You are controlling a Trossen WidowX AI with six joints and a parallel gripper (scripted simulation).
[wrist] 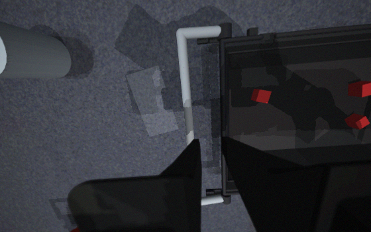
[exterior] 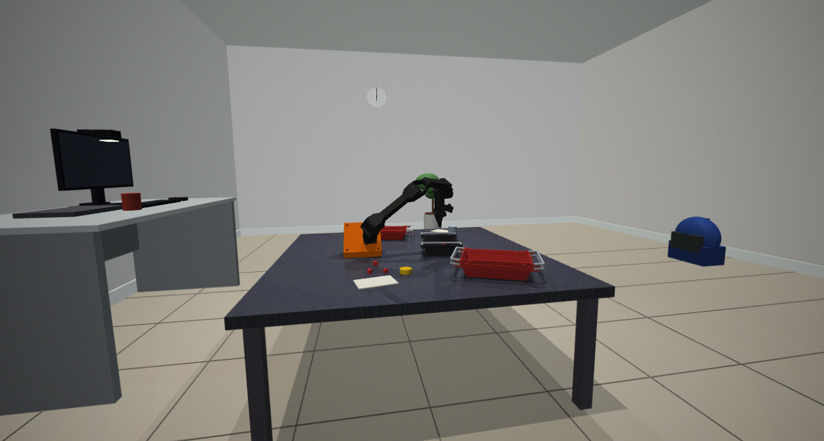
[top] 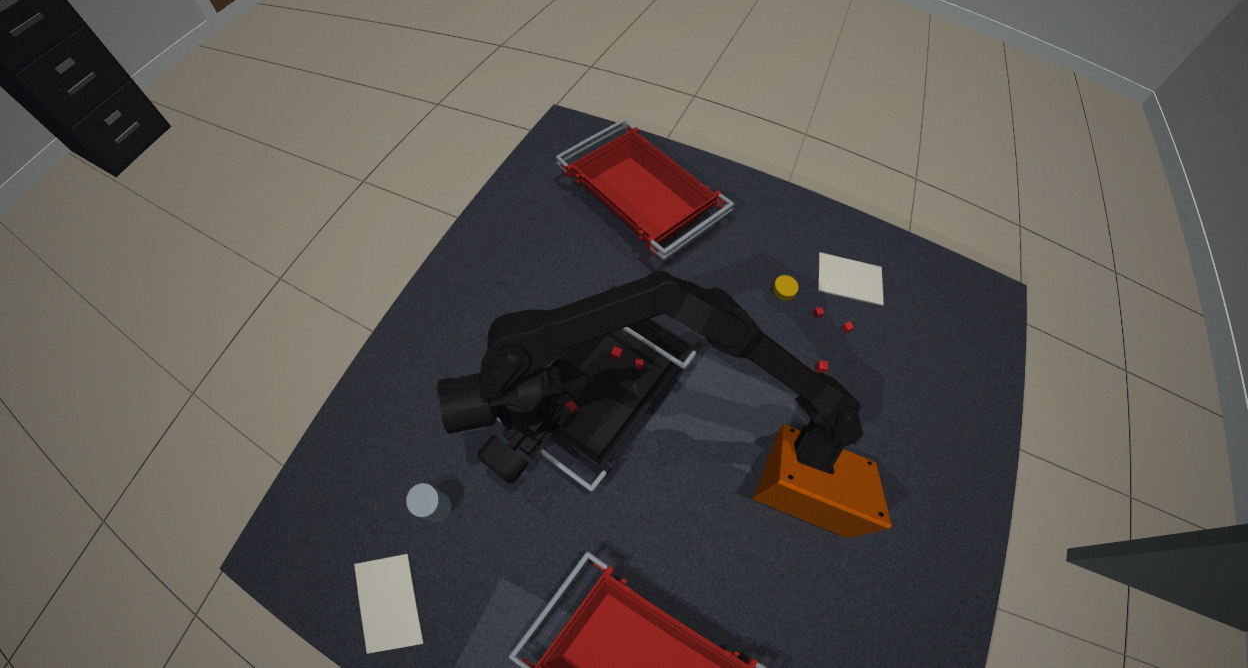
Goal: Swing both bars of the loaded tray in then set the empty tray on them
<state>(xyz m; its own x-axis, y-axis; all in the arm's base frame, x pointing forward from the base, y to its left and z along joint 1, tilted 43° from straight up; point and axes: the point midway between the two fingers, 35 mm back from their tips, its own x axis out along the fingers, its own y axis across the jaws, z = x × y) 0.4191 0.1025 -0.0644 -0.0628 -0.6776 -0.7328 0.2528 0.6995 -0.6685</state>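
Right now the red tray is 270 mm to the left of my gripper tip, 270 mm behind it and 60 mm below it. From my gripper tip the other things lie so: yellow disc 470 mm to the right, 310 mm behind, 90 mm below; then grey cylinder 170 mm to the left, 140 mm ahead, 70 mm below.
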